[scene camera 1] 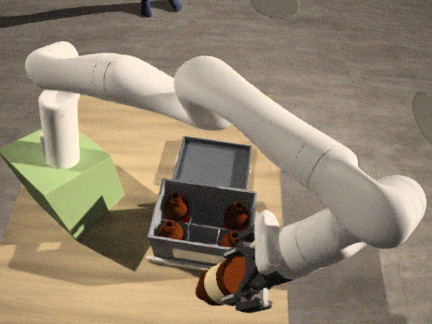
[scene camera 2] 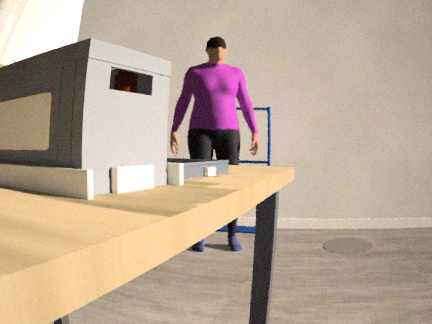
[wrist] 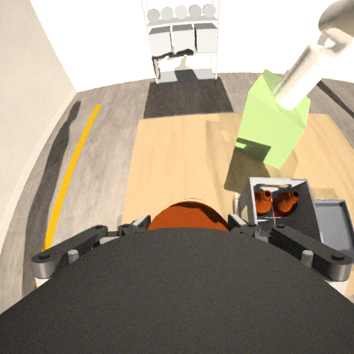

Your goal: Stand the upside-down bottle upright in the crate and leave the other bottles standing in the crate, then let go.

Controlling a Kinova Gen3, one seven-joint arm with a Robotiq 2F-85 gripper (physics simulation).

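Frame: origin at the arm's base, x left, y back, z up, level; centimetres.
Where they show: gripper, between the fingertips: (scene camera 1: 226, 278); arm's base, origin of its link: (scene camera 1: 62, 157).
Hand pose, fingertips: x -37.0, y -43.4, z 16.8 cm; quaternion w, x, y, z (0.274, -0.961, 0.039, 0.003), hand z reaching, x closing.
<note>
Each offset is from my fingertips to the top centre of the thing.
My gripper (scene camera 1: 236, 276) (wrist: 188, 224) is shut on a brown bottle with a cream label {dx +0.1, dy +1.1, dz +3.3 cm} (scene camera 1: 214, 283) (wrist: 189, 212). The bottle is tilted, its wide labelled end pointing lower left in scene camera 1; its neck is hidden. It is in front of the grey crate {dx +25.2, dy +3.8, dz -25.1 cm} (scene camera 1: 190, 249) (scene camera 2: 125, 125) (wrist: 253, 200), outside it. In scene camera 1, several brown bottles stand in the crate: one back left (scene camera 1: 176, 206), one back right (scene camera 1: 236, 215), one front left (scene camera 1: 171, 230) and one front right (scene camera 1: 230, 238), partly hidden by the gripper.
A shallow grey tray (scene camera 1: 215, 162) (scene camera 2: 200, 170) (wrist: 336, 225) lies behind the crate. White strips (scene camera 1: 175, 262) (scene camera 2: 45, 181) line the crate's base. A green block (scene camera 1: 85, 185) (wrist: 272, 125) under the arm's base stands left on the wooden table (scene camera 1: 50, 305) (scene camera 2: 150, 230) (wrist: 170, 160).
</note>
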